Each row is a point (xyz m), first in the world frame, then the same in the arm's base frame.
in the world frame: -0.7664 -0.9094 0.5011
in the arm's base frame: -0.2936 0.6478 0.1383
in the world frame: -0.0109 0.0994 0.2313
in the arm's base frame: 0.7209 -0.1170 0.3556
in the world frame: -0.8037 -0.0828 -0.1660
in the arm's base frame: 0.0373 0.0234 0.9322
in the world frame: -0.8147 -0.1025 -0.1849
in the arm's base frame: 0.0272 0.0451 0.9494
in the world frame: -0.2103 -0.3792 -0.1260
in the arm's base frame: 0.5136 0.3958 0.6565
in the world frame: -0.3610 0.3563 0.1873
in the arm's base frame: 0.4644 -0.4096 0.5532
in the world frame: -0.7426 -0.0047 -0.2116
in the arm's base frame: 0.1246 -0.0291 0.9713
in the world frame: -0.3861 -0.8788 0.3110
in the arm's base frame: 0.1190 0.7311 0.2056
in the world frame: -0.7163 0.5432 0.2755
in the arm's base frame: 0.1525 -0.6701 0.6155
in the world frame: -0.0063 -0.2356 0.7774
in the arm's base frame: 0.5059 0.0644 -0.2201
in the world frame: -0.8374 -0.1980 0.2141
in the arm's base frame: -0.1192 0.0310 0.5657
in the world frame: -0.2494 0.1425 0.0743
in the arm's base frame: 0.5479 -0.1585 0.5830
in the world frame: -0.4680 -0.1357 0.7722
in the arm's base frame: 0.0980 -0.1075 -0.0551
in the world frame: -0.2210 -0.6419 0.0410
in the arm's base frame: 0.3989 0.6018 0.4531
